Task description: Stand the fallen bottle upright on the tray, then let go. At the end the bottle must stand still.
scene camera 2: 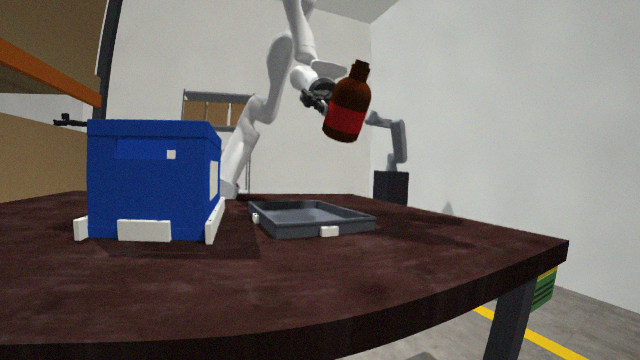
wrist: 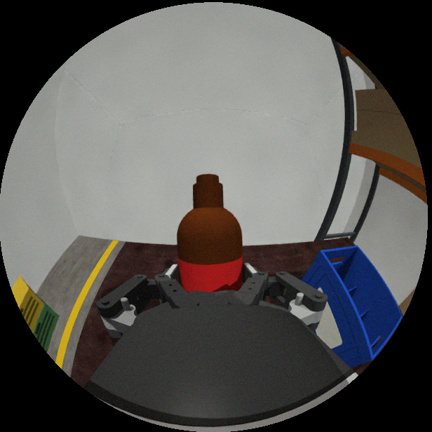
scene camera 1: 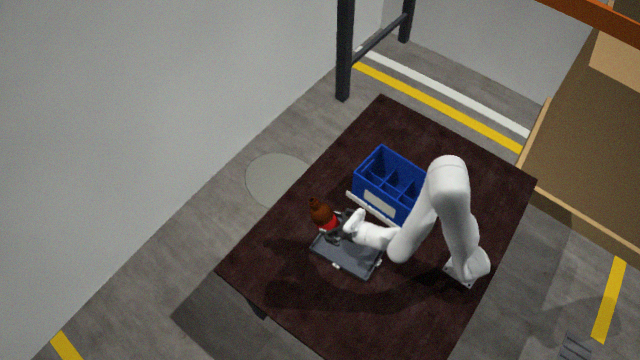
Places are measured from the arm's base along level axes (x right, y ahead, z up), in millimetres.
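Pixels of known places: gripper, fingertip midpoint: point(scene camera 2: 344, 114) point(scene camera 1: 327, 221); arm's base at its link origin: point(scene camera 2: 224, 178).
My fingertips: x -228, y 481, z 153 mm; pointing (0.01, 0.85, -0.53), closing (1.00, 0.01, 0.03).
Note:
Ahead of a thing's pixels: the offset from my fingertips to its top centre. "spot": to the spot under its first point. Level surfaces: height alone.
The brown bottle with a red label point(scene camera 1: 321, 214) point(scene camera 2: 349, 104) point(wrist: 210, 237) is in the air, neck up. In the scene camera 2 view it leans, with its neck to the right and its base to the left. My gripper point(scene camera 1: 330, 225) point(wrist: 210, 271) is shut on the bottle around its red label, coming from the side; its far fingertip is partly hidden in the scene camera 2 view. The grey tray @[dy -69, dx +57, dz -193 mm] point(scene camera 1: 356, 259) point(scene camera 2: 300, 230) lies flat on the table, well below the bottle's base. No contact between bottle and tray shows.
A blue divided crate @[dy -77, dx +333, dz -43 mm] point(scene camera 1: 358, 186) point(scene camera 2: 150, 187) point(wrist: 346, 307) stands beside the tray, with white strips @[spot: dy +27, dx +234, dz -197 mm] point(scene camera 2: 215, 221) at its base. Small white blocks @[spot: dy +64, dx +51, dz -210 mm] point(scene camera 2: 329, 231) sit against the tray. A dark post point(scene camera 1: 344, 50) and an orange shelf beam point(scene camera 1: 595, 12) stand beyond the table @[dz -218 mm] point(scene camera 1: 300, 300).

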